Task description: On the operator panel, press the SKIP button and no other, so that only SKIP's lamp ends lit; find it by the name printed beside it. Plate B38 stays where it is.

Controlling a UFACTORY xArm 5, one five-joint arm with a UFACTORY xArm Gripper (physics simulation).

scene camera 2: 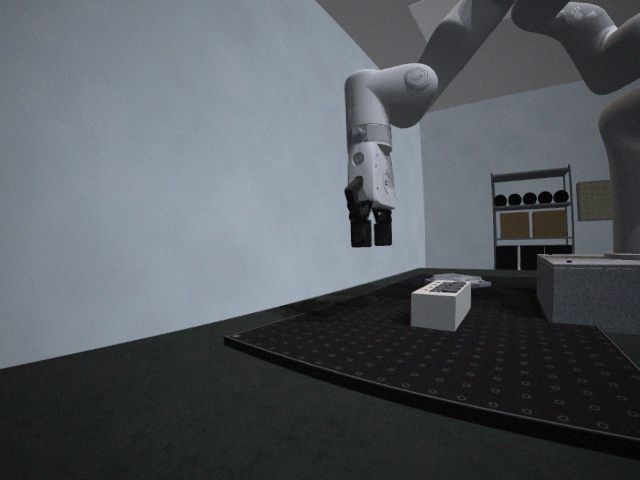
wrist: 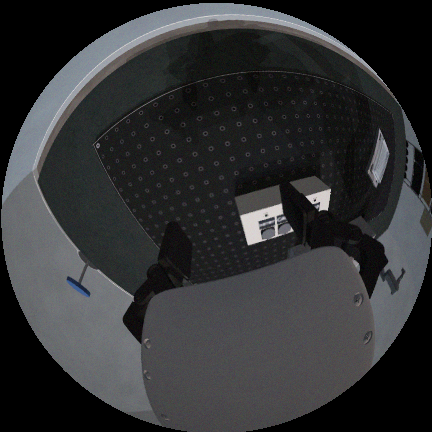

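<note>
The operator panel is a cream box standing on the dark perforated board. In the wrist view two round grey buttons with dark name labels show on its left part; the printed names are too small to read. A finger covers the middle, and part of a label shows at the right end. The small lamps that show look dark. My gripper is open and empty, pointing down, high above the board and clear of the panel. A flat pale plate lies beyond the panel; its marking is unreadable, so I cannot tell whether it is B38.
The perforated board lies under the panel. A grey block under the arm's base stands to the right in the scene view. A shelf rack stands at the back wall. A blue disc on a stalk shows at the left of the wrist view.
</note>
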